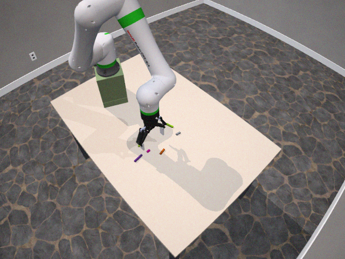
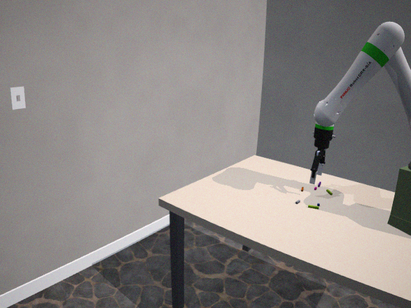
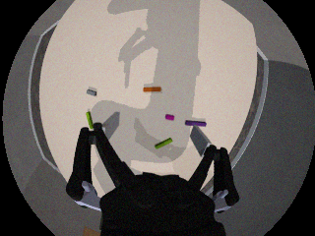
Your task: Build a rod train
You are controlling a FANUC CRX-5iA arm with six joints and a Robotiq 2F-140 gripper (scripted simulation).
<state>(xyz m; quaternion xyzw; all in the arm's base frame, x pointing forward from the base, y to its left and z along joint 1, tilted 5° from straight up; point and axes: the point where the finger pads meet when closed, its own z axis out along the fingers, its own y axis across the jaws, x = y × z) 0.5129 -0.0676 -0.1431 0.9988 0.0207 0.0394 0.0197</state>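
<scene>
The magenta rod is 8 cm below my hand and 4 cm to the right of it. The rest, counted from my hand: orange rod (8 cm below, 6 cm ahead, 2 cm to the left); purple rod (11 cm to the right, 8 cm below); blue rod (14 cm to the left, 8 cm below, 7 cm behind).
</scene>
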